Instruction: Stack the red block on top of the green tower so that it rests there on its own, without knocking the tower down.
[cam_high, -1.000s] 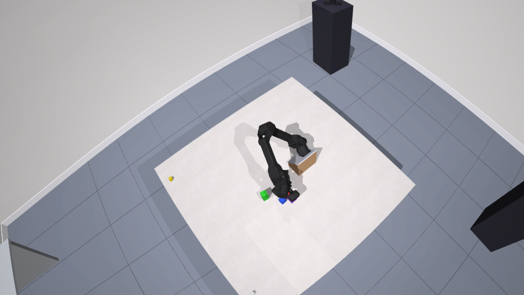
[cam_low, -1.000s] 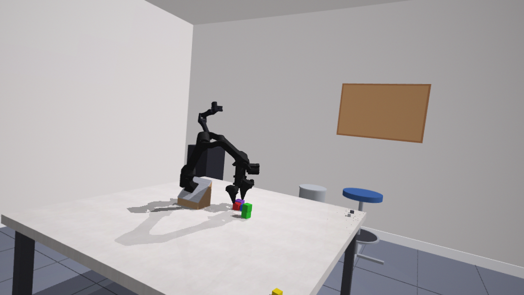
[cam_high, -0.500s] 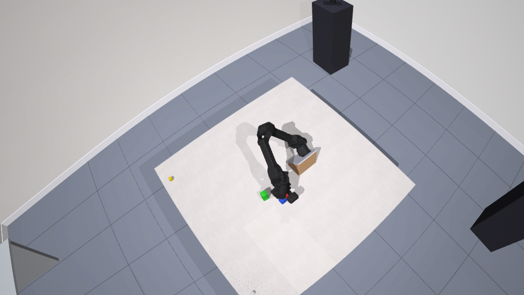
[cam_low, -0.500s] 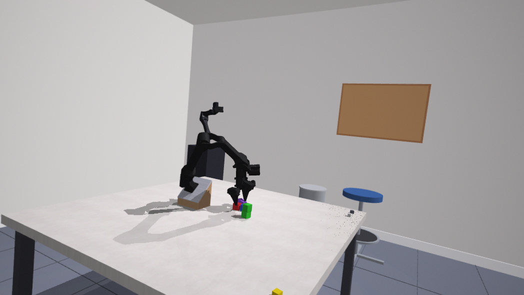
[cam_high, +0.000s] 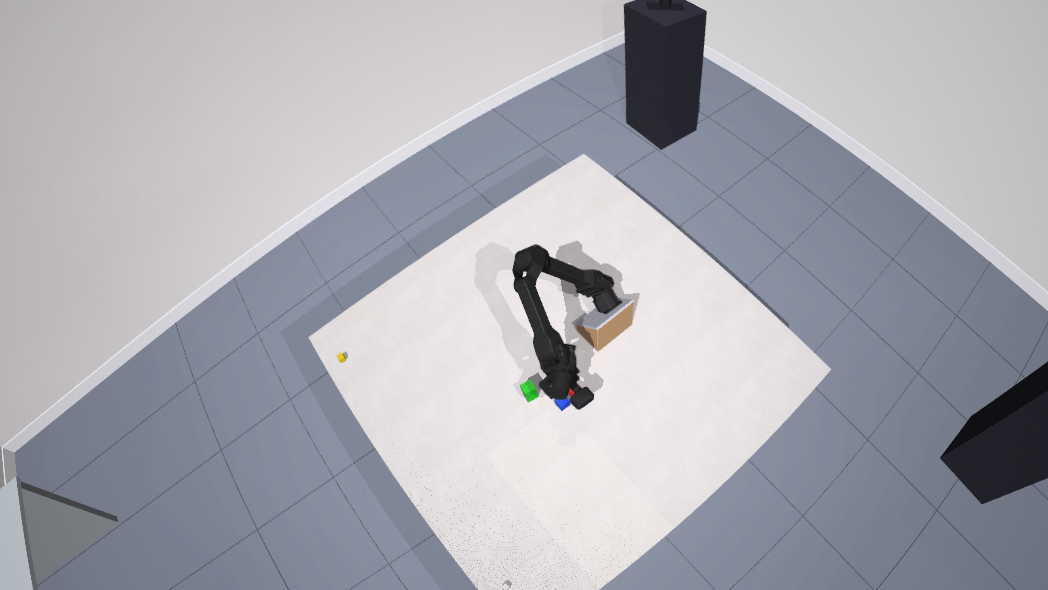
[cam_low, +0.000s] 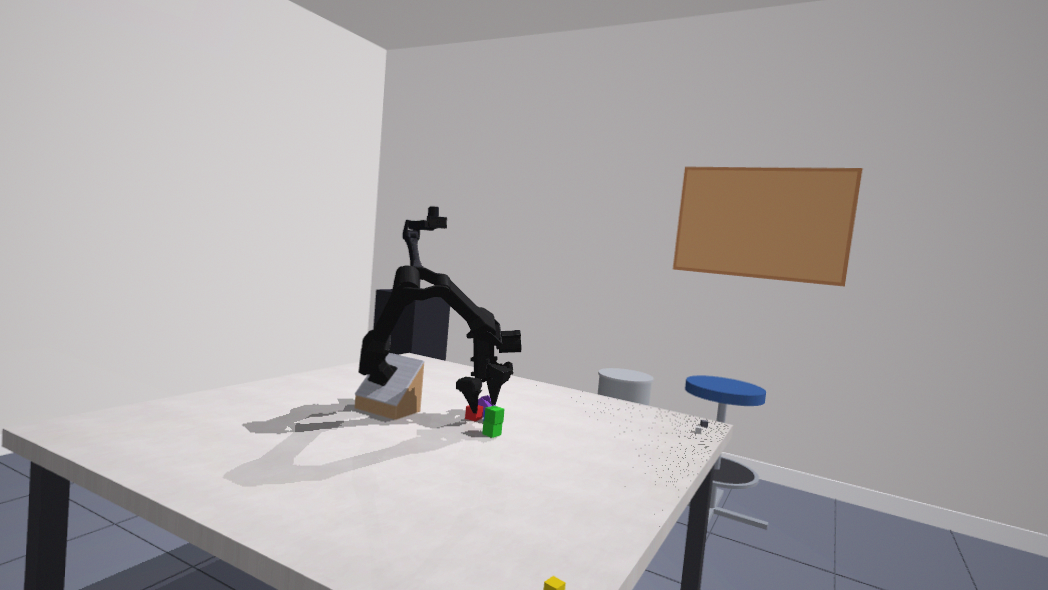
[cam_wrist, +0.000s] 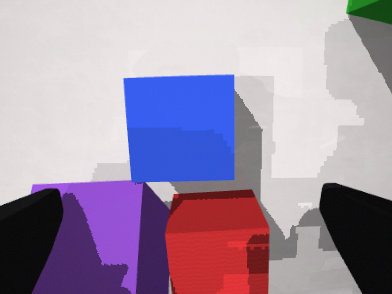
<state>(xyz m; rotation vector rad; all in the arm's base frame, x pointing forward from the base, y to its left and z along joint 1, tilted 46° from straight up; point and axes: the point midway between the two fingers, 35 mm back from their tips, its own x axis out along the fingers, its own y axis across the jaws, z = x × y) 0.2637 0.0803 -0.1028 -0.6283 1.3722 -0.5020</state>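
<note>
The red block lies 30 mm behind my gripper tip, 10 mm to the right of it and 10 mm below it. From my gripper tip the other things lie so: small yellow block 540 mm ahead, 570 mm to the right, 20 mm below; then blue block 20 mm ahead, 20 mm below; then purple block 30 mm behind, 30 mm to the left, 10 mm below.
</note>
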